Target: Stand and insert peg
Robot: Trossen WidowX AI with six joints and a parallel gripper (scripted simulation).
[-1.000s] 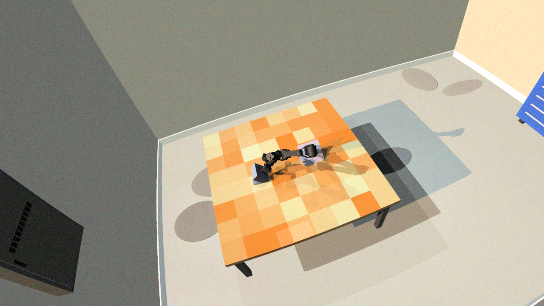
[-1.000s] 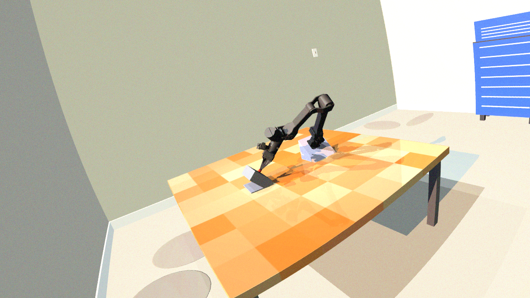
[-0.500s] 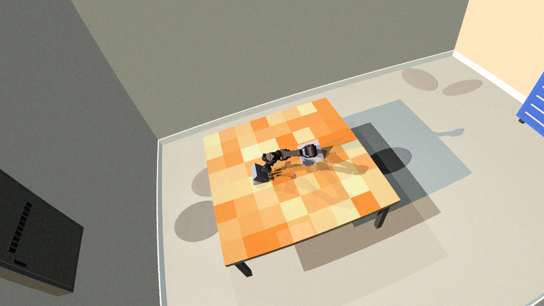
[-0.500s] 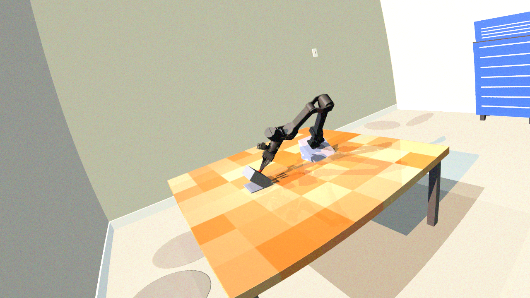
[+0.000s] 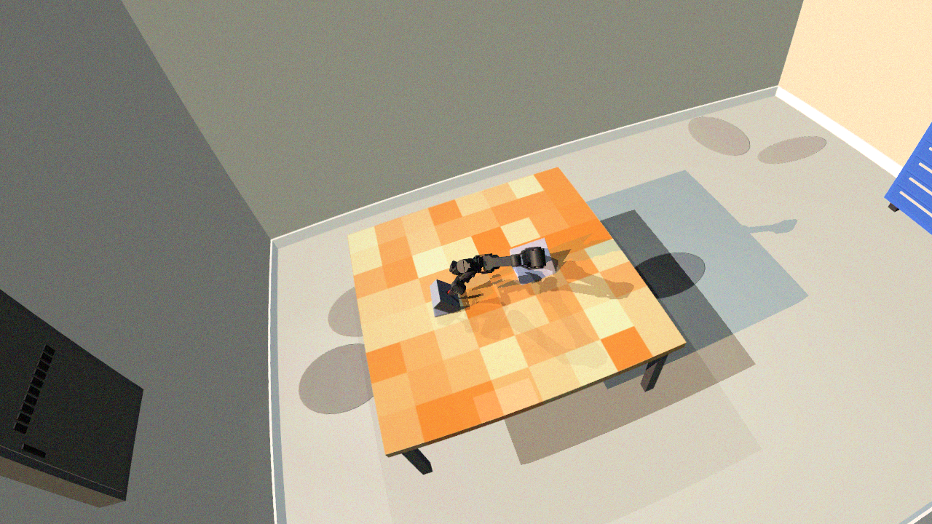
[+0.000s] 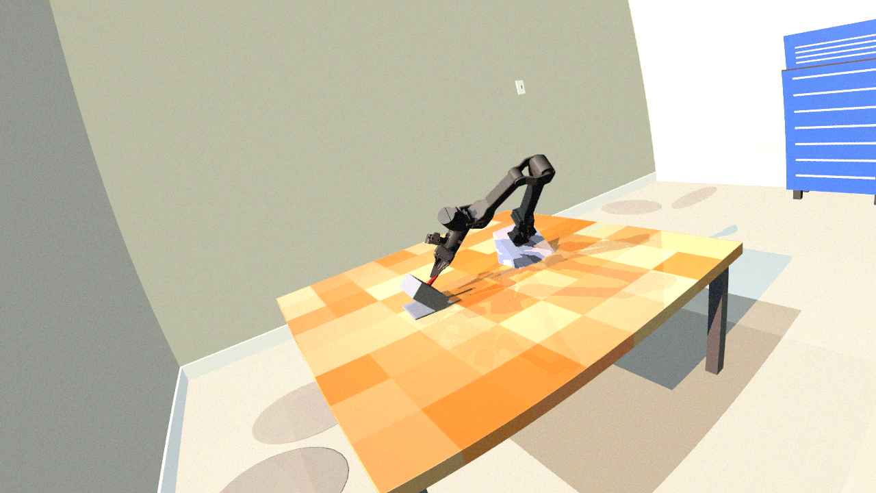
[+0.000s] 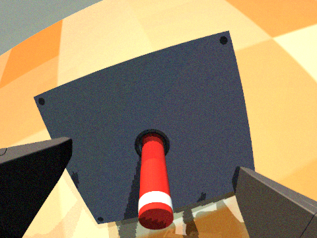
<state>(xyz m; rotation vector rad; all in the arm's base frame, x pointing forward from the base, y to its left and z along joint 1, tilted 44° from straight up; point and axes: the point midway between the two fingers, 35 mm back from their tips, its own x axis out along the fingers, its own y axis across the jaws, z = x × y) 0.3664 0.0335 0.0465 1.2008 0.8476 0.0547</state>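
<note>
My gripper tip is now 10 mm past the red peg. Also, from my gripper tip: dark sloped panel (40 mm below, 40 mm ahead).
</note>
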